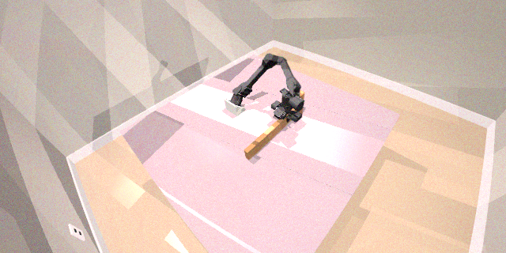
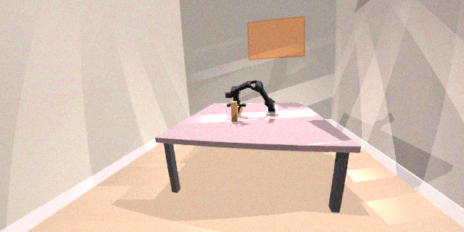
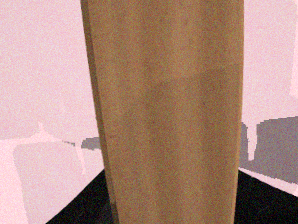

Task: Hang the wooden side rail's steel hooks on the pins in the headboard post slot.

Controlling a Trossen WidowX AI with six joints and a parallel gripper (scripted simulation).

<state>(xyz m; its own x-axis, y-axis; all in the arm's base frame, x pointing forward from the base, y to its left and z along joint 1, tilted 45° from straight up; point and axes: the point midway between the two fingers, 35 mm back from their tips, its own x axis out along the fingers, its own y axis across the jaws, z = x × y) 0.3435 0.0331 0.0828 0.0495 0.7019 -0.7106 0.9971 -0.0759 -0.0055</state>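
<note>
Now: the wooden headboard post 12 cm to the left of my gripper tip, 4 cm above it and 1 cm ahead of it.
</note>
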